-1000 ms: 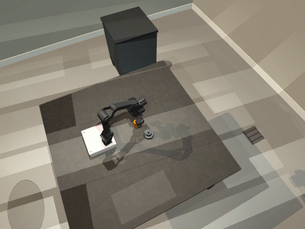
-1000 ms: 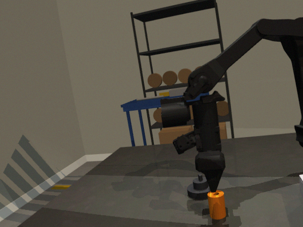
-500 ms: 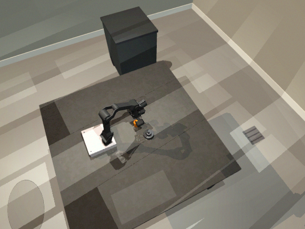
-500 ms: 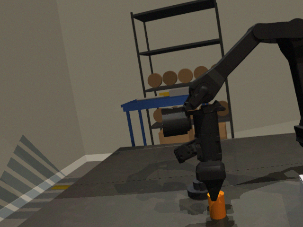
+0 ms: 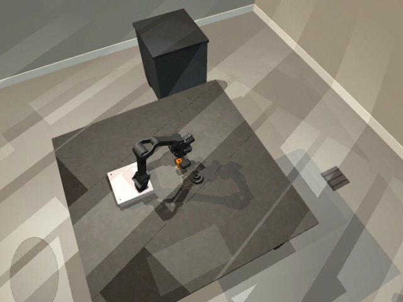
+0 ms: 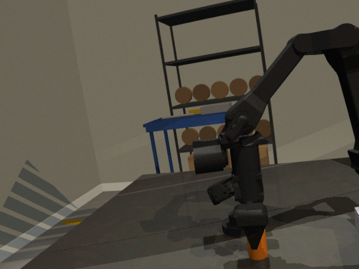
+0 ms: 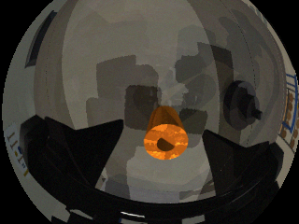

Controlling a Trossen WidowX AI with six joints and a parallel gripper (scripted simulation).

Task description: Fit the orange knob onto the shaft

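Now: gripper tip 1 cm past the orange knob and 1 cm above it. The rest, counted from my gripper tip: round dark pedestal 14 cm to the right, 2 cm ahead, 1 cm below.
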